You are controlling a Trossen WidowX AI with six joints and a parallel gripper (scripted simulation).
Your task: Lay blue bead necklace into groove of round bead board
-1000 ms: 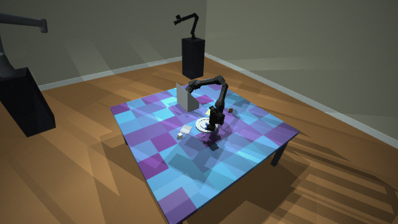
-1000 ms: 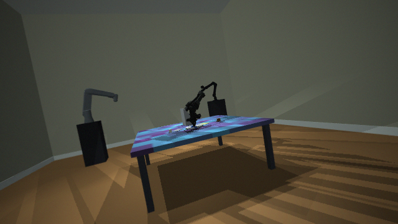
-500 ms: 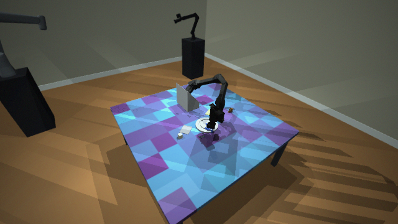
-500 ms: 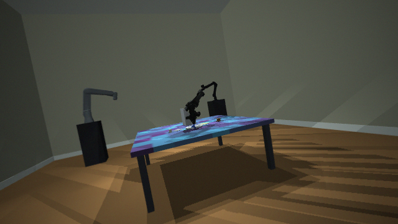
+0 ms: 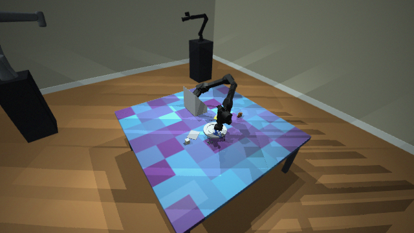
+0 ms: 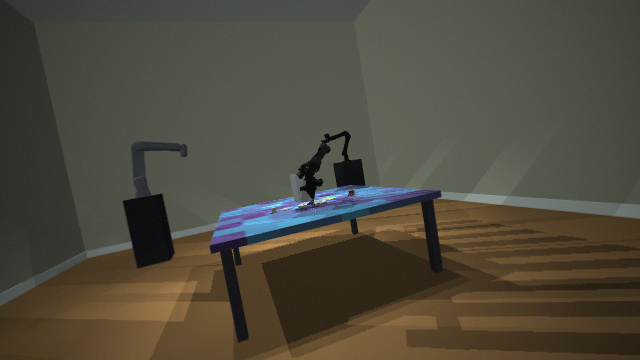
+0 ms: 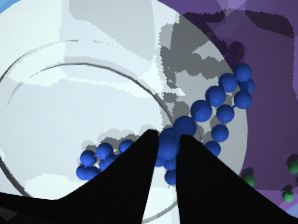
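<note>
Right now the round white bead board is 60 mm behind my gripper tip, 40 mm below it and 10 mm to the left of it. Also, from my gripper tip: cream cube 260 mm to the right, 70 mm behind, 30 mm below; then yellow patch 170 mm to the left, 160 mm behind, 50 mm below; then flat grey square 170 mm to the right, 120 mm behind, 50 mm below.
</note>
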